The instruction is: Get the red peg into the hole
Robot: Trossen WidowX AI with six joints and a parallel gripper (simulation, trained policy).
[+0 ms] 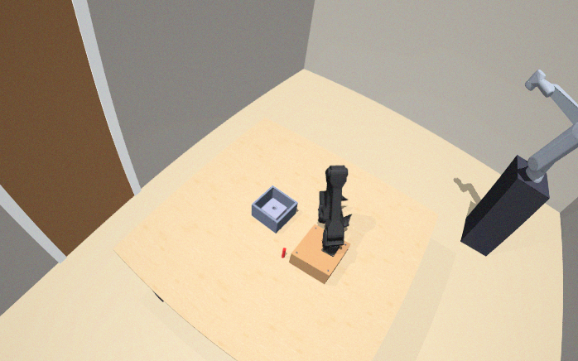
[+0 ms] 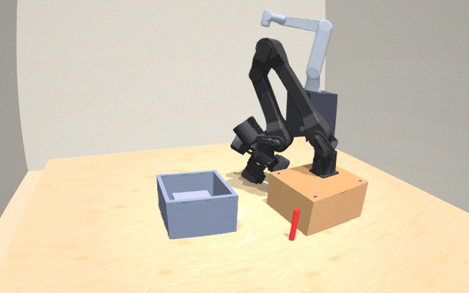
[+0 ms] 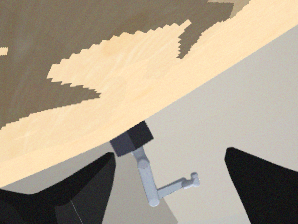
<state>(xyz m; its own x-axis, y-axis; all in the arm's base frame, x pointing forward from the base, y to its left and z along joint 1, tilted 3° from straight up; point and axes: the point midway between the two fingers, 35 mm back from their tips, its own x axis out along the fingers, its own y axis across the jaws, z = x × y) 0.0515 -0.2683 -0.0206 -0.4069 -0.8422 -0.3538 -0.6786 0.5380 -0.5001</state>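
My gripper tip is now 410 mm to the right of the red peg, 140 mm short of it and 20 mm above it. The rest, counted from my gripper tip: pale plate 310 mm ahead, 230 mm to the left, 20 mm below; grey-blue box 310 mm ahead, 230 mm to the left, 40 mm below.
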